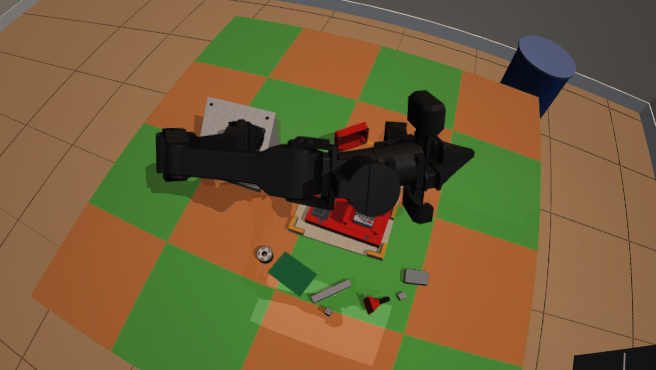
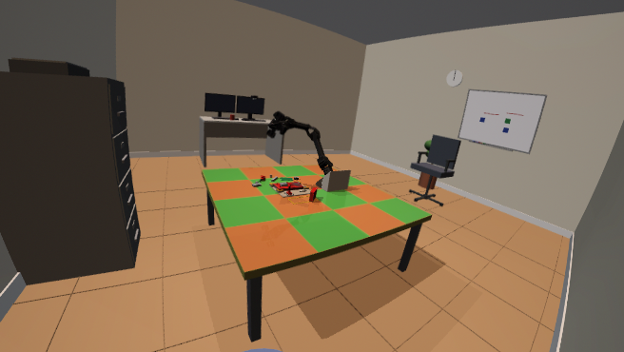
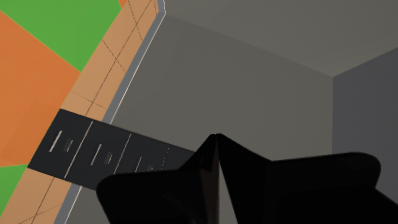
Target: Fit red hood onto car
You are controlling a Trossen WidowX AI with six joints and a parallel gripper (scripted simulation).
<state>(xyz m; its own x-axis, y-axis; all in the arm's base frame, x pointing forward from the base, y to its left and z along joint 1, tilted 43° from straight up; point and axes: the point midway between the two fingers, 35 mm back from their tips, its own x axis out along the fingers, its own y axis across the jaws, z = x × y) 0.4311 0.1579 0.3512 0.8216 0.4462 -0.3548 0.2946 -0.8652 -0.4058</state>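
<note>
The red hood is 41 cm below my gripper tip, 26 cm to the left of it and 26 cm behind it. Also, from my gripper tip: grey engine block (42 cm below, 14 cm behind, 4 cm to the left); then grey bar (44 cm below, 17 cm to the right, 14 cm behind); then dark green plate (44 cm below, 25 cm behind, 16 cm to the right).
</note>
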